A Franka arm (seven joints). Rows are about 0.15 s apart.
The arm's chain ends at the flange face. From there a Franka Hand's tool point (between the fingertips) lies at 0.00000 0.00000 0.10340 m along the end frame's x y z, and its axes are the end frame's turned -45 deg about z.
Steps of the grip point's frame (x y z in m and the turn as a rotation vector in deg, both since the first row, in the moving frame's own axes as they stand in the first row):
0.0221 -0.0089 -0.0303 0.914 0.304 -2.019
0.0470 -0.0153 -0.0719 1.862 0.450 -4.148
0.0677 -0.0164 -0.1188 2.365 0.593 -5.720
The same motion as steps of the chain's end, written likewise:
0.0101 -0.0204 -0.0303 0.861 -0.431 -2.019
0.0243 -0.0412 -0.0718 1.635 -0.998 -4.148
0.0387 -0.0558 -0.1187 2.092 -1.253 -5.720

